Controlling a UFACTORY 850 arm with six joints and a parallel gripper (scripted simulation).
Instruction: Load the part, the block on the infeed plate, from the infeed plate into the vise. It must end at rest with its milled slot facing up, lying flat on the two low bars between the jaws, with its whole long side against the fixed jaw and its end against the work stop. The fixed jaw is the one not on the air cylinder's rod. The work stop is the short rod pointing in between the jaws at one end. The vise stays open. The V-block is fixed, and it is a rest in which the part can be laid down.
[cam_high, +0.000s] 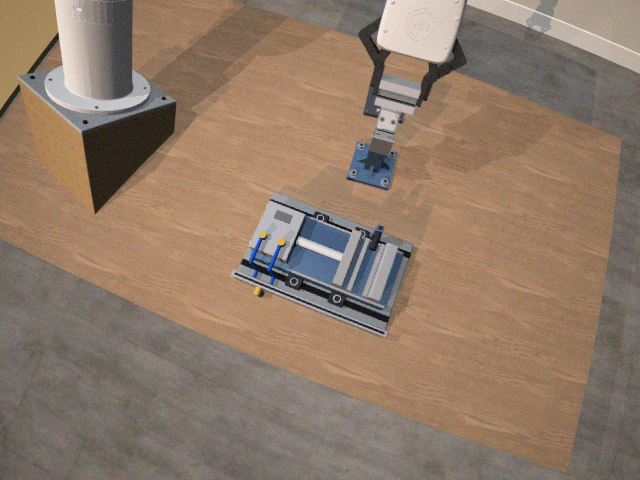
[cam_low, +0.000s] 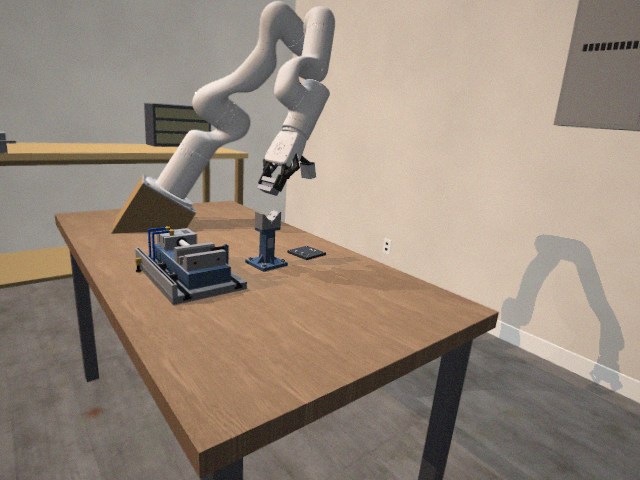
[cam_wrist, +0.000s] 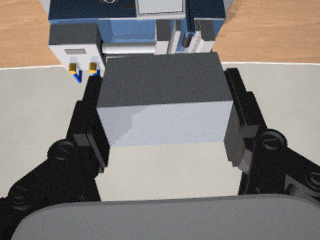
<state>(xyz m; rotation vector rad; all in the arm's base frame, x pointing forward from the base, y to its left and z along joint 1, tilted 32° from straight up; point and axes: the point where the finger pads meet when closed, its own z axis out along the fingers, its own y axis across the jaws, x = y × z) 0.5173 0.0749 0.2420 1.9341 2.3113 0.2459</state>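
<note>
My gripper is now 10 mm to the left of the part and 10 mm above it. Also, from my hand: work stop 80 mm ahead, 180 mm to the right, 160 mm below; V-block post 10 mm to the right, 190 mm below; infeed plate 50 mm behind, 150 mm to the left, 240 mm below.
</note>
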